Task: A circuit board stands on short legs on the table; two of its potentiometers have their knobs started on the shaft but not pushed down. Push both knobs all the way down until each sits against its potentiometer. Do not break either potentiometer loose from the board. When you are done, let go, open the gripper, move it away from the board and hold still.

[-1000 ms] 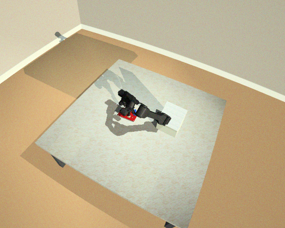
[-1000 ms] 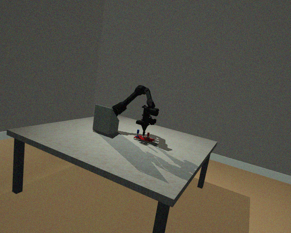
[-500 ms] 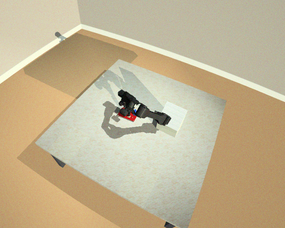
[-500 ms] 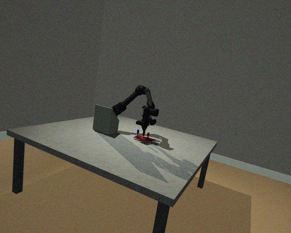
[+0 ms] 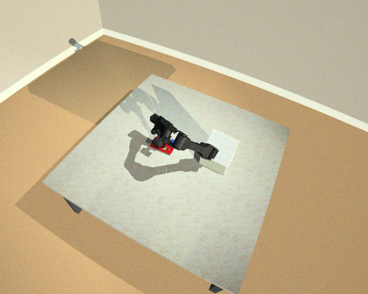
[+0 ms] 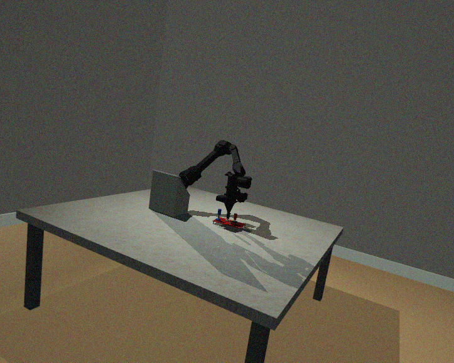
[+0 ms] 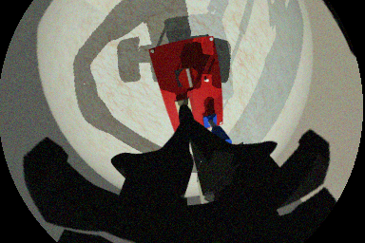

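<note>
Right now the red knob is 50 mm ahead of my gripper tip.
</note>
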